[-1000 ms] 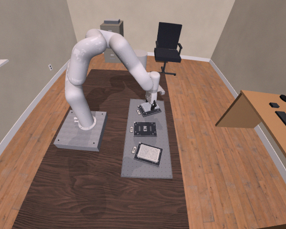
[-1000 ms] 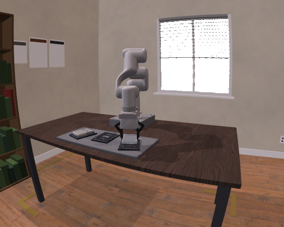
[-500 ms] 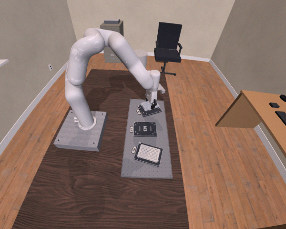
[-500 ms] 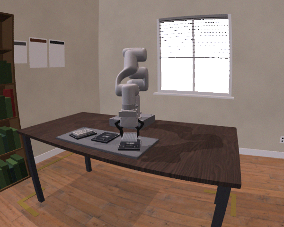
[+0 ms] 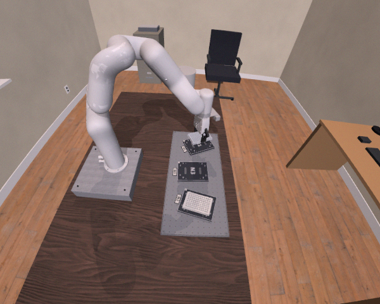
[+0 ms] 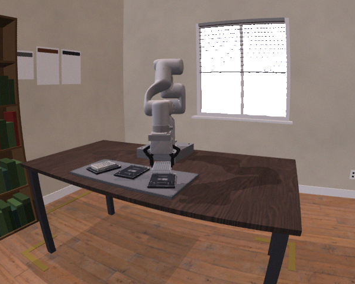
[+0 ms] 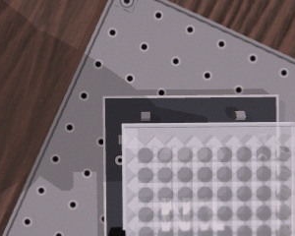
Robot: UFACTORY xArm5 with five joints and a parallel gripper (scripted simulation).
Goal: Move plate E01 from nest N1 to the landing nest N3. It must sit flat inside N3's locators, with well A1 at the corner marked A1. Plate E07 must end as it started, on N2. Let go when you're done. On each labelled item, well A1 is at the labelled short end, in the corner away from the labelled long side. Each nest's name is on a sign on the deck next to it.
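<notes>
My hand is 30 mm past the nest frame, 200 mm to the left of it and 80 mm above it. The rest, counted from my hand: nest N1: 80 mm below.
</notes>
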